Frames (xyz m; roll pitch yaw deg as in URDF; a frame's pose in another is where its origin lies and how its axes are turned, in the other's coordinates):
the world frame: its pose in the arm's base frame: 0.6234 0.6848 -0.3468 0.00 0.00 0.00
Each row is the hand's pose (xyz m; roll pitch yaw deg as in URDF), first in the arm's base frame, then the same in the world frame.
Working: the arm's base frame: its pose in the world frame: -0.6234 -0.6848 0.3468 0.00 0.00 0.00

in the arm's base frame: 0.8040 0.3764 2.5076 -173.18 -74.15 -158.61
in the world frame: 0.1806 -0.3084 2.8544 -173.18 -74.15 -158.61
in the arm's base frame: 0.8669 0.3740 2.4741 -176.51 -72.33 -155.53
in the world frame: 0.2435 -0.3108 2.8209 -176.51 -72.33 -155.53
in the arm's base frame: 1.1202 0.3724 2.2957 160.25 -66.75 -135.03
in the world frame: 0.4968 -0.3124 2.6425 160.25 -66.75 -135.03
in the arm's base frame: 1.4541 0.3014 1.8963 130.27 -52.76 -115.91
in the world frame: 0.8307 -0.3834 2.2431 130.27 -52.76 -115.91
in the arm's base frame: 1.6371 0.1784 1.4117 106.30 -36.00 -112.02
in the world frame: 1.0137 -0.5064 1.7585 106.30 -36.00 -112.02
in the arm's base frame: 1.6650 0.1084 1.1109 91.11 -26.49 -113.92
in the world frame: 1.0416 -0.5764 1.4577 91.11 -26.49 -113.92
